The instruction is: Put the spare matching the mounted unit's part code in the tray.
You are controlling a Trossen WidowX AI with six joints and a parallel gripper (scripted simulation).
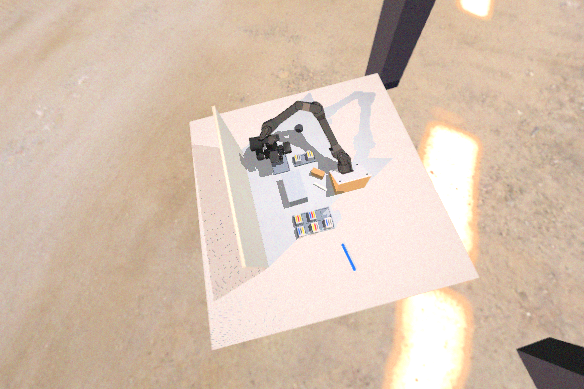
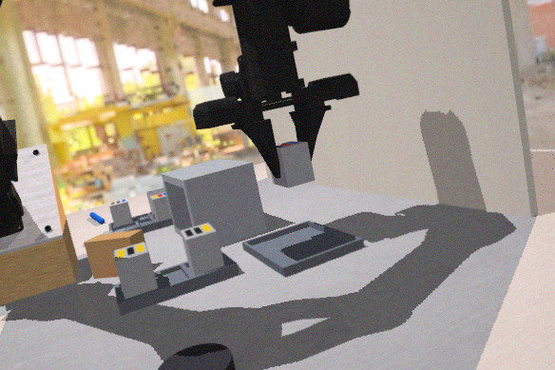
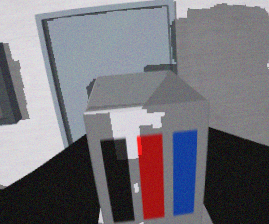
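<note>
The tray is 10 mm behind my gripper tip and 80 mm below it. The rest, counted from my gripper tip: grey spare block: 20 mm above; then brown block: 200 mm behind, 140 mm to the left, 60 mm below; then mounted unit: 50 mm behind, 200 mm to the left, 40 mm below.
</note>
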